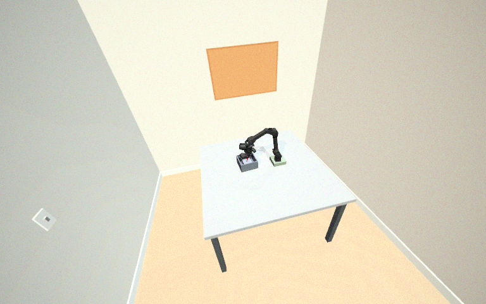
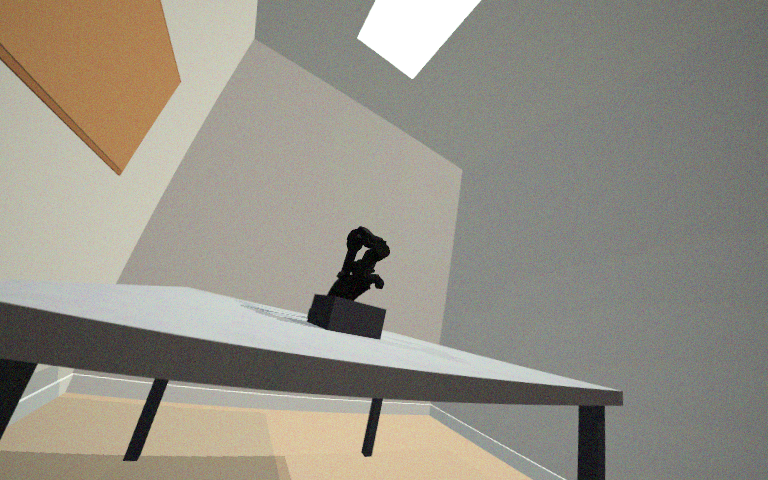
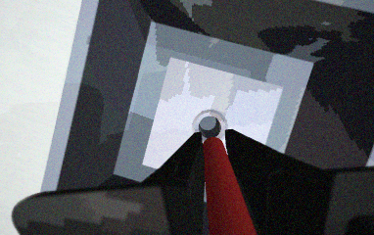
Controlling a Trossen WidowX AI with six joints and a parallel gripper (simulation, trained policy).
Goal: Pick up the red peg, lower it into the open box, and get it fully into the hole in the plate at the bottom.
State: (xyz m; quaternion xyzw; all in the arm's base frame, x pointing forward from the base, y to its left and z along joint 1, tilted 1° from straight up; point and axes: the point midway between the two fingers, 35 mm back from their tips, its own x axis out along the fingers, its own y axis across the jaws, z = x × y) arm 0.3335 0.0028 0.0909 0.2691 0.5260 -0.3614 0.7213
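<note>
My gripper tip is now 2 cm below the red peg, 1 cm to the right of it and 1 cm past it. Round my gripper tip: grey box (8 cm below); light plate (6 cm below).
</note>
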